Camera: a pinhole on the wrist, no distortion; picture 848 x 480 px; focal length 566.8 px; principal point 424.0 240.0 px. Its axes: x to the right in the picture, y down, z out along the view. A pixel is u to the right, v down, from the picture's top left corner.
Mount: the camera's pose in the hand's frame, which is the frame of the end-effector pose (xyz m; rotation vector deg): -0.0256 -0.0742 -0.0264 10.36 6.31 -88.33
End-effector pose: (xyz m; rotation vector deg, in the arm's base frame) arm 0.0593 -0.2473 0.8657 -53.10 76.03 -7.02
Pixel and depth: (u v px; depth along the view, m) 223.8 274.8 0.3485
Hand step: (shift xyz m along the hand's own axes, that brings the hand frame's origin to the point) -0.0225 -0.0174 0.3394
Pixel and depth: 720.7 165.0 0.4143
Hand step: -0.0920 -0.3651 0.3378
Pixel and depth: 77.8 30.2 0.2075
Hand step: -0.1147 0.0104 0.1970
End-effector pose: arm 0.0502 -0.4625 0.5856 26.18 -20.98 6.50
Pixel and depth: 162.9 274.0 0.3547
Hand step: -0.0241 0.0210 0.3529
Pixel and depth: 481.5 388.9 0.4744
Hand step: 0.0800 -0.2069 0.4364
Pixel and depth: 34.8 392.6 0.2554
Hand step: 0.0273 0.0521 0.2599
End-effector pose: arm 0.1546 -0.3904 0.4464 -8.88 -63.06 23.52
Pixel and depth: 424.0 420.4 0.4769
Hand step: 0.1056 -0.1596 0.4490
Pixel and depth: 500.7 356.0 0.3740
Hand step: 0.0363 -0.1917 0.3351
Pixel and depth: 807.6 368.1 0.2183
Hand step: 0.0185 -0.2588 0.1630
